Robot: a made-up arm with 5 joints.
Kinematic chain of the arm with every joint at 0, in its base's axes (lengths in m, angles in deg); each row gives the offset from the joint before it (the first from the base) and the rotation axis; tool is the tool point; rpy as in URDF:
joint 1: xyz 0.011 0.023 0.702 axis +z
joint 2: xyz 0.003 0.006 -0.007 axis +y
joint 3: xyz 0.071 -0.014 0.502 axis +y
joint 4: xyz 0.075 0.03 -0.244 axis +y
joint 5: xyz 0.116 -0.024 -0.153 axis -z
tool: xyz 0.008 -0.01 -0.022 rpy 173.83 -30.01 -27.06
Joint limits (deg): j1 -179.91..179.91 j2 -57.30..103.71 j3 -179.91..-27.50 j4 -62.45..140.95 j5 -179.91..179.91
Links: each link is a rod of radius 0.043 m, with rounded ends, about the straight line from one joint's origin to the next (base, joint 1, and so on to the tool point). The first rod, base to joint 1, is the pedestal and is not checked.
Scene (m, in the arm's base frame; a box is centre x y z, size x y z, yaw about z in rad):
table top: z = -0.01
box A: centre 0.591 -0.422 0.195 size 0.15 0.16 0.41 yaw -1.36
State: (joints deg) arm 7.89 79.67 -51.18 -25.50 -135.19
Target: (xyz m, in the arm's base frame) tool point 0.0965 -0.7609 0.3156
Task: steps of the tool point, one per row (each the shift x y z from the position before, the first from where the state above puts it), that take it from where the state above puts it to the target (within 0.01 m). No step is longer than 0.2 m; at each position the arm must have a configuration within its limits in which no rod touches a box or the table.
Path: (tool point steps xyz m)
1: 0.0581 -0.1174 0.0607
2: 0.0252 -0.1351 0.0674
3: -0.0123 -0.1426 0.0735
4: -0.0514 -0.1384 0.0783
5: -0.0831 -0.1282 -0.0591
6: -0.1158 -0.1045 -0.0621
7: -0.1406 -0.0723 -0.0634
8: -0.1550 -0.0339 -0.0638

